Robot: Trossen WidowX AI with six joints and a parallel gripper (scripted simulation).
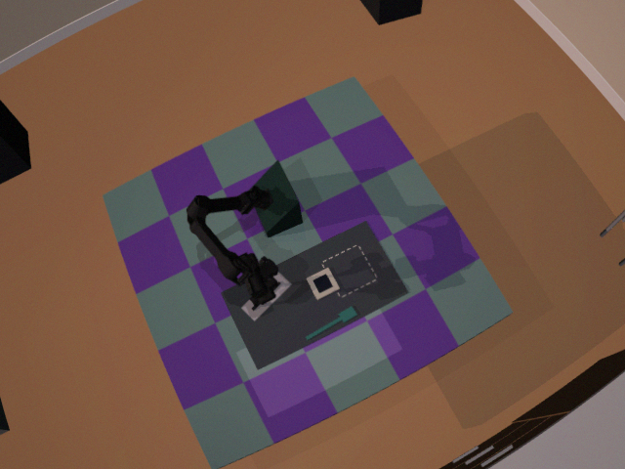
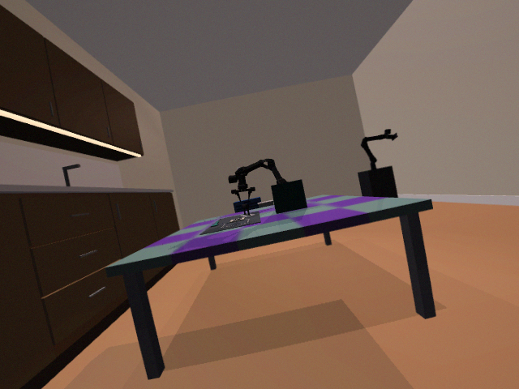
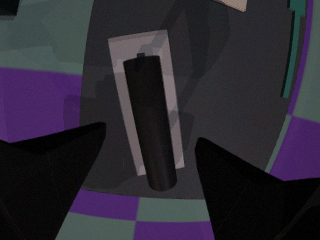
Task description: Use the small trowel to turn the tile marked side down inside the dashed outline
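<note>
Now: the dark mat 16 cm to the left of my gripper tip, 13 cm below it and 6 cm ahead of it. Round my gripper tip: tile (21 cm to the left, 11 cm below, 4 cm ahead); teal trowel (20 cm to the left, 20 cm ahead, 11 cm below).
</note>
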